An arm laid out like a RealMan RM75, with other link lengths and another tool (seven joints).
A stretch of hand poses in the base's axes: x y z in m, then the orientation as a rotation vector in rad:
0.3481, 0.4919, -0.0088, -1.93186, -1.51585, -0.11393
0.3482, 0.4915, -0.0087, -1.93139, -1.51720, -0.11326
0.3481, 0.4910, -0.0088, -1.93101, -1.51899, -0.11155
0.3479, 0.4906, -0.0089, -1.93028, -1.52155, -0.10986
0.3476, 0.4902, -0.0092, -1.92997, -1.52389, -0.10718
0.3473, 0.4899, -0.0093, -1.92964, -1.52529, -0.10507
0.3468, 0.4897, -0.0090, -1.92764, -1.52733, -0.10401
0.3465, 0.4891, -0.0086, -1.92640, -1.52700, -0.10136
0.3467, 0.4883, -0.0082, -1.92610, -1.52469, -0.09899
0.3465, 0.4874, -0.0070, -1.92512, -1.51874, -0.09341
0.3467, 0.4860, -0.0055, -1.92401, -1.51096, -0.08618
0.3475, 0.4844, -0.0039, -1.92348, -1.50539, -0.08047
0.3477, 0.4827, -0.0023, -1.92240, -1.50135, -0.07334
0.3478, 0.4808, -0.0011, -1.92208, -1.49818, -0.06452
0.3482, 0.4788, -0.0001, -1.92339, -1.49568, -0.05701
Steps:
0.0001, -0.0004, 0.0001, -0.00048, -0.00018, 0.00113
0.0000, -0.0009, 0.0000, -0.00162, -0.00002, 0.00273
-0.0002, -0.0013, -0.0001, -0.00282, -0.00017, 0.00491
-0.0005, -0.0017, -0.0004, -0.00465, 0.00024, 0.00702
-0.0008, -0.0020, -0.0005, -0.00585, 0.00083, 0.00849
-0.0013, -0.0022, -0.0002, -0.00567, 0.00100, 0.01082
-0.0016, -0.0028, 0.0002, -0.00577, 0.00314, 0.01191
-0.0014, -0.0036, 0.0006, -0.00565, 0.00588, 0.01141
-0.0016, -0.0045, 0.0018, -0.00496, 0.01269, 0.01007
-0.0014, -0.0059, 0.0033, -0.00418, 0.02151, 0.00822
-0.0006, -0.0075, 0.0049, -0.00406, 0.02804, 0.00690
-0.0004, -0.0092, 0.0065, -0.00477, 0.03476, 0.00705
-0.0003, -0.0111, 0.0077, -0.00711, 0.04173, 0.00775
0.0001, -0.0131, 0.0087, -0.01033, 0.04703, 0.00770

